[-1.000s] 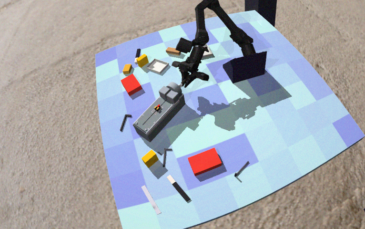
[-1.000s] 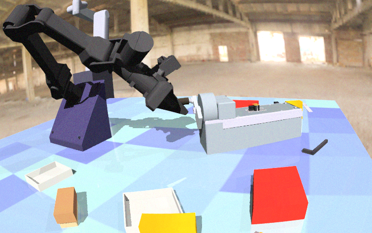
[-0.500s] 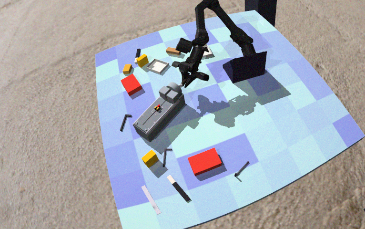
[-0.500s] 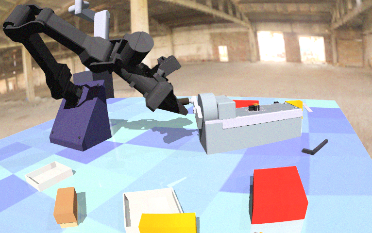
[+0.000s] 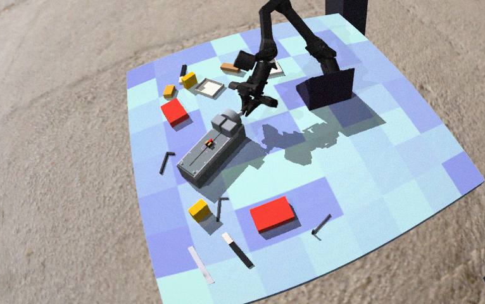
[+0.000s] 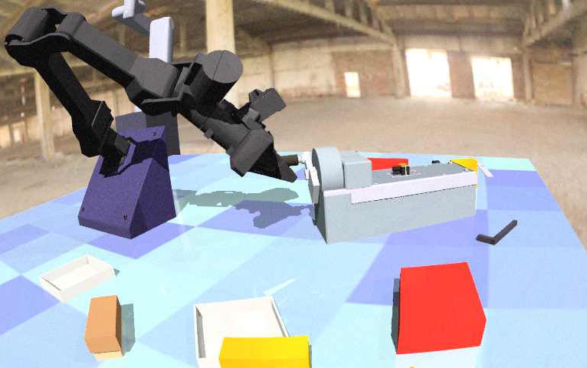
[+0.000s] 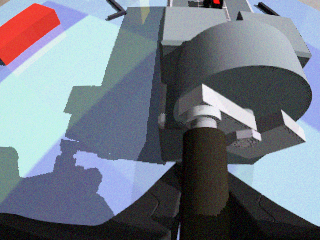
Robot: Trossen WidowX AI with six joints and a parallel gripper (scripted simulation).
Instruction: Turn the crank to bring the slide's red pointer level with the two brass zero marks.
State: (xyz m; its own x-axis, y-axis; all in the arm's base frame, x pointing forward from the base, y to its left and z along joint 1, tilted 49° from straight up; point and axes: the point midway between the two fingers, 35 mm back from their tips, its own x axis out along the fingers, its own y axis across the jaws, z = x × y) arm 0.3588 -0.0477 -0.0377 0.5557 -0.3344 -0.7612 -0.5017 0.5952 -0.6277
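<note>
Right now my gripper tip is 3 cm below the dark crank handle, 2 cm past it and 1 cm to the left of it. From my gripper tip the other things lie so: red pointer (14 cm ahead, 6 cm to the left); then tan block (36 cm to the right, 7 cm below, 7 cm behind).
</note>
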